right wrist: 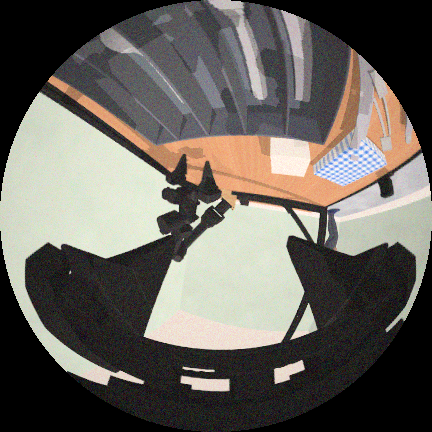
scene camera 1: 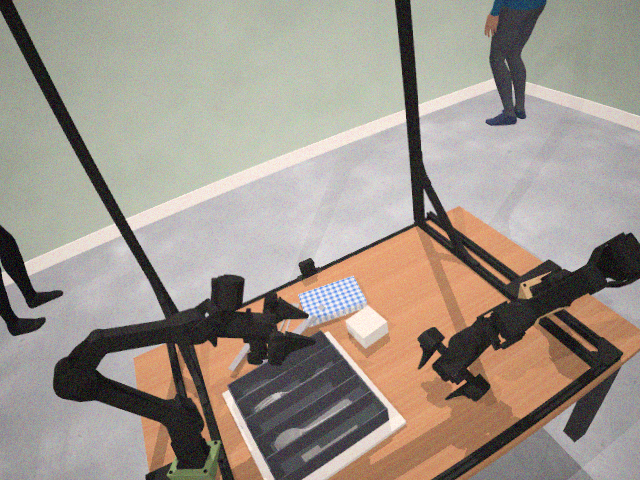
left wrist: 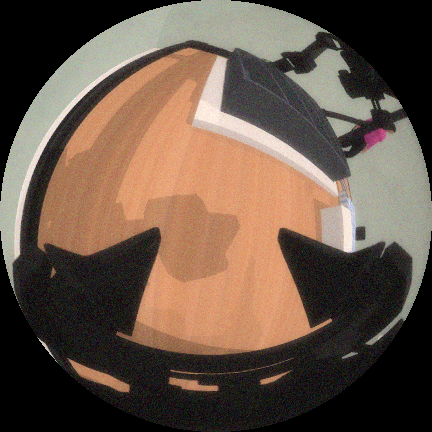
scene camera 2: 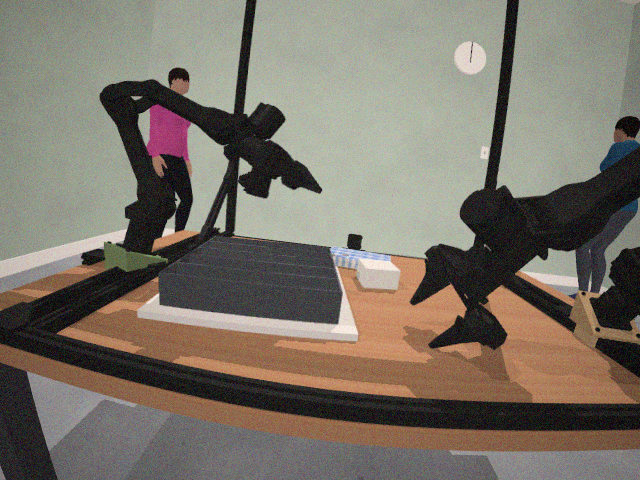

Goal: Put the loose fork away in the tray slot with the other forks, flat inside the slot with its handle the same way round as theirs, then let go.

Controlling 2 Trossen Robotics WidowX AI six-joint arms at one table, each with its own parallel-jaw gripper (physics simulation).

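The dark slotted tray (scene camera 1: 381,411) (scene camera 2: 248,299) (left wrist: 280,120) (right wrist: 332,90) holds long pale utensils, among them a spoon-shaped one (scene camera 1: 289,438); I cannot tell which slot holds forks. Beyond it, a long grey utensil (scene camera 1: 239,359) (right wrist: 364,107) reaches to the checked box, partly hidden by my right gripper in scene camera 1. Thinner pieces (right wrist: 385,122) lie beside it; which is the loose fork is unclear. My right gripper (scene camera 1: 311,328) (right wrist: 232,241) is open and empty, above the tray's far edge. My left gripper (scene camera 1: 433,383) (scene camera 2: 421,324) (left wrist: 220,233) is open and empty, above the table right of the tray.
A blue-and-white checked box (scene camera 1: 333,298) (right wrist: 350,160) lies beyond the tray. A white block (scene camera 1: 367,325) (scene camera 2: 378,273) (left wrist: 335,225) (right wrist: 290,156) stands beside it. A white board (scene camera 1: 397,421) (scene camera 2: 248,329) lies under the tray. Black frame rails edge the table.
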